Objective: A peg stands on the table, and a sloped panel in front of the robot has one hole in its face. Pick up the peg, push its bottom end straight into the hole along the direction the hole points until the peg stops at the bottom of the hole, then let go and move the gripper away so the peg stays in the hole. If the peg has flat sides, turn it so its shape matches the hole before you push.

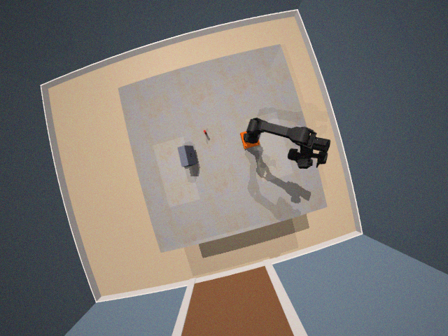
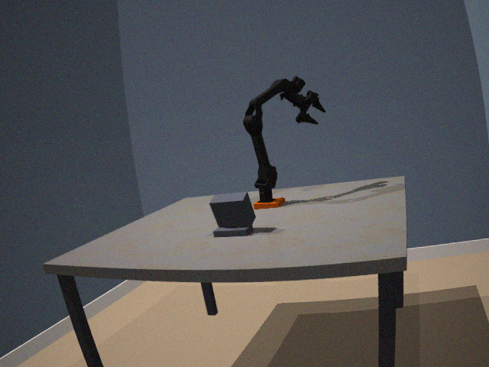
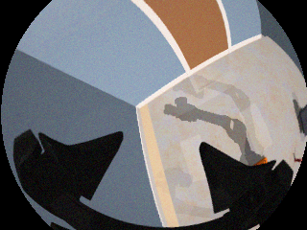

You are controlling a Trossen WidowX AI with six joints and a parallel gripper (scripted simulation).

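Right now my gripper tip is 55 cm short of the red peg, 31 cm to the left of it and 30 cm above it. The rest, counted from my gripper tip: panel foot (70 cm ahead, 15 cm to the right, 35 cm below); grey sloped panel (68 cm ahead, 15 cm to the right, 27 cm below).
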